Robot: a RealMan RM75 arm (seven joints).
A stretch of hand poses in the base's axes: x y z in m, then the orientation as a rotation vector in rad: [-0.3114, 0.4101, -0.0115, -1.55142, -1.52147, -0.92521]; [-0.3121, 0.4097, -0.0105, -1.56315, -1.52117, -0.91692]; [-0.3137, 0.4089, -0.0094, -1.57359, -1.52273, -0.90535]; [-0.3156, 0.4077, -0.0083, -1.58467, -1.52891, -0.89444]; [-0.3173, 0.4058, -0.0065, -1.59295, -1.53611, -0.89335]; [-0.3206, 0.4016, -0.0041, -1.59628, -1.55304, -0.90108]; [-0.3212, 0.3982, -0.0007, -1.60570, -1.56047, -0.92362]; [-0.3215, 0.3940, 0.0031, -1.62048, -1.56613, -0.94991]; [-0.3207, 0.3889, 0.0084, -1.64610, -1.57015, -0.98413]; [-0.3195, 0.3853, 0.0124, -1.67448, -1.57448, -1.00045]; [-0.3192, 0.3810, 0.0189, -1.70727, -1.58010, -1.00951]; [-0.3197, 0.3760, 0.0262, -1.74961, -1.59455, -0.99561]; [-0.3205, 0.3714, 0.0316, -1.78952, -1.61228, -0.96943]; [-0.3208, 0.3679, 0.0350, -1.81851, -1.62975, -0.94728]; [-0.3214, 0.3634, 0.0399, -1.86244, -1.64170, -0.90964]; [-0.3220, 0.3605, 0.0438, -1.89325, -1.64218, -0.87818]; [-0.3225, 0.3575, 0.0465, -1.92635, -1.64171, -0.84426]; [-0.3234, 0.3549, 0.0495, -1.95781, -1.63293, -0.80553]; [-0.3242, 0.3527, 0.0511, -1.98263, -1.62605, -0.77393]
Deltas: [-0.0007, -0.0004, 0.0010, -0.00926, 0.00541, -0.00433]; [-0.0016, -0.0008, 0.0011, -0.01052, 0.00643, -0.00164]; [-0.0019, -0.0012, 0.0011, -0.01342, 0.00321, -0.00092]; [-0.0017, -0.0019, 0.0018, -0.00948, -0.00376, -0.00267]; [-0.0033, -0.0042, 0.0024, -0.00958, -0.01504, 0.00011]; [-0.0006, -0.0034, 0.0034, -0.00351, -0.01944, -0.01241]; [-0.0003, -0.0042, 0.0038, -0.00475, -0.02108, -0.01782]; [0.0008, -0.0051, 0.0053, -0.00824, -0.02580, -0.02824]; [0.0012, -0.0036, 0.0040, -0.01490, -0.01418, -0.02326]; [0.0003, -0.0043, 0.0065, -0.02012, -0.01028, -0.02306]; [-0.0005, -0.0050, 0.0073, -0.03656, -0.00012, -0.01874]; [-0.0008, -0.0046, 0.0054, -0.04012, 0.00605, -0.01224]; [-0.0003, -0.0035, 0.0034, -0.03274, 0.00373, -0.00665]; [-0.0006, -0.0045, 0.0049, -0.04197, 0.01496, -0.01365]; [-0.0006, -0.0029, 0.0039, -0.02616, 0.01726, -0.01090]; [-0.0005, -0.0030, 0.0027, -0.02787, 0.01856, -0.01217]; [-0.0009, -0.0026, 0.0030, -0.02357, 0.02550, -0.01302]; [-0.0008, -0.0022, 0.0016, -0.01926, 0.02039, -0.01015]
